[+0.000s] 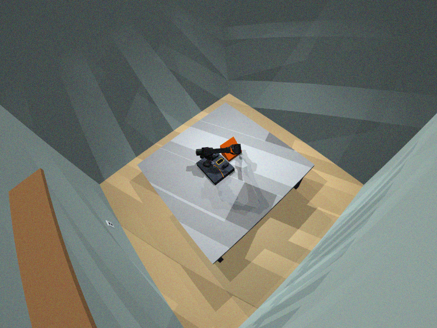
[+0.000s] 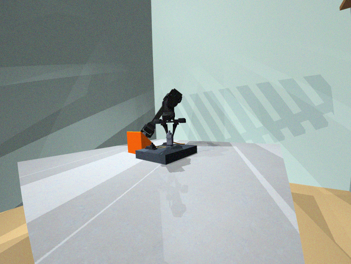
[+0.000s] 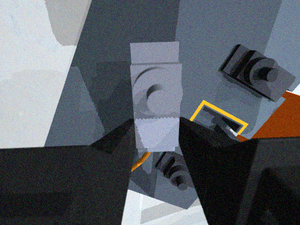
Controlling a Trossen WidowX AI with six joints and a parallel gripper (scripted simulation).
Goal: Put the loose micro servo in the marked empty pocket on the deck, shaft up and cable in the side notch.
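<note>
My gripper tip is now 10 cm above the dark grey deck and 1 cm short of it.
</note>
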